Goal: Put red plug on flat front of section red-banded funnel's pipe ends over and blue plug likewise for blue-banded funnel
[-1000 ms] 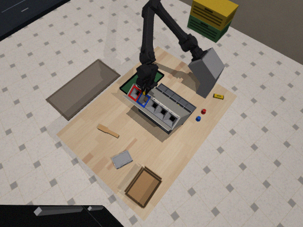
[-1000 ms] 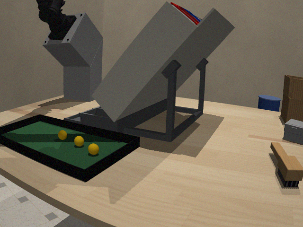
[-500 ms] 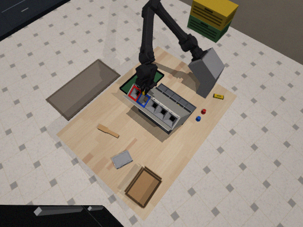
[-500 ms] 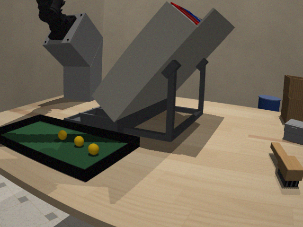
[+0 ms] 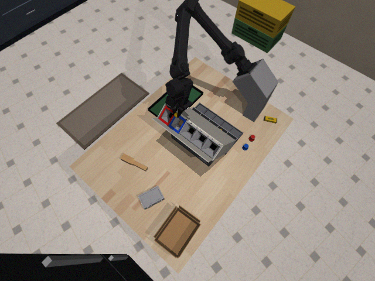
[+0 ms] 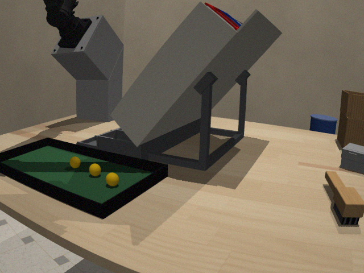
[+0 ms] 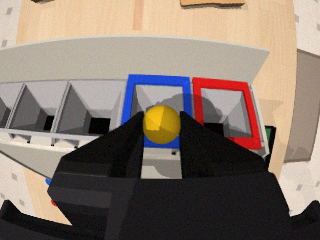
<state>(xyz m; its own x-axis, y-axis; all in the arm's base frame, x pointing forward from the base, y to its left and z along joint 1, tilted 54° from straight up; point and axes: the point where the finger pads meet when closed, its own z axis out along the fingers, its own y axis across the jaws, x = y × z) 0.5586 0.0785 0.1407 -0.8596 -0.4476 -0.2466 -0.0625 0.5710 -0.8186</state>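
The blue band lies 80 mm below my hand. Round my hand: sloped grey cover: 200 mm below, 150 mm behind, 80 mm to the left; grey box: 380 mm below, 350 mm ahead, 110 mm to the left; green marble tray: 400 mm below, 270 mm behind, 260 mm to the right.
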